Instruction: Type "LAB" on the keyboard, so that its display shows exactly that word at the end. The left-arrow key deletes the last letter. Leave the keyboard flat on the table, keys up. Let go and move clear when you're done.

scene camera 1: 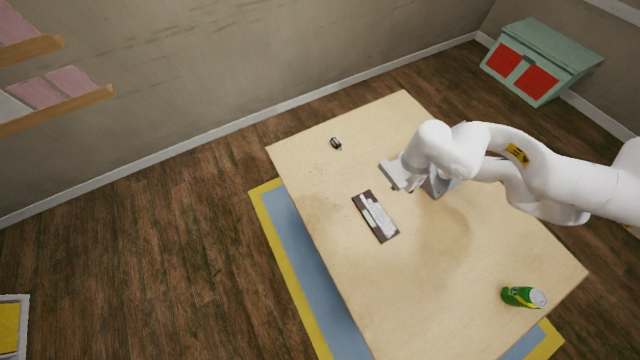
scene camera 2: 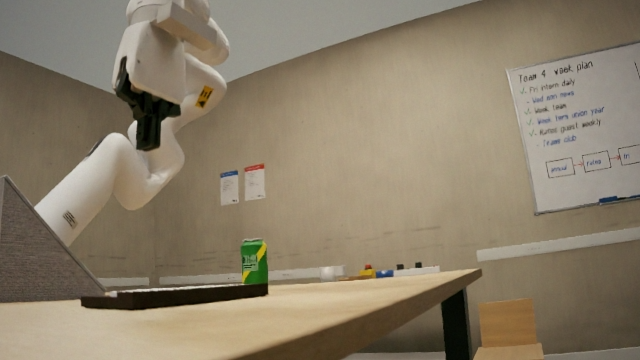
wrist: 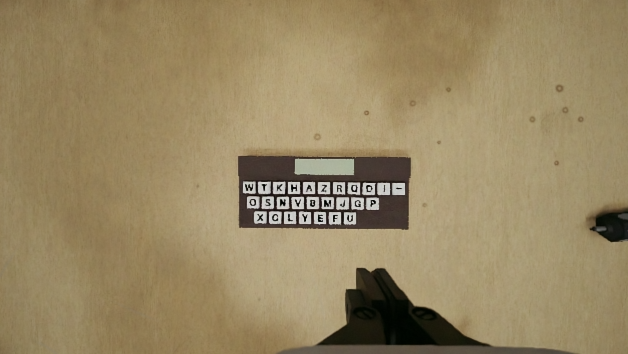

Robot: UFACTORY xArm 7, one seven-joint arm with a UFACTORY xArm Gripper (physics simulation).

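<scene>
The dark brown keyboard [scene camera 1: 383, 239] [scene camera 2: 200, 296] [wrist: 385, 220] lies flat on the table [scene camera 1: 425, 300] [scene camera 2: 350, 310] [wrist: 125, 150], keys up. Its pale green display [scene camera 1: 369, 218] [wrist: 324, 166] shows no letters in the wrist view. In the wrist view the A key [wrist: 309, 188] is in the top row, the B key [wrist: 312, 203] in the middle row, the L key [wrist: 290, 218] in the bottom row and the left-arrow key [wrist: 398, 188] at the top row's right end. My gripper [scene camera 2: 148, 147] [wrist: 369, 293] is shut and empty, pointing down high above the table. The arm mostly hides it in scene camera 1.
A green can [scene camera 1: 524, 297] [scene camera 2: 255, 262] stands near the table's far end from the small black object [scene camera 1: 335, 143] [wrist: 612, 226]. The grey slanted arm mount [scene camera 1: 437, 186] [scene camera 2: 45, 250] stands on the table beside the keyboard, partly behind the arm in scene camera 1.
</scene>
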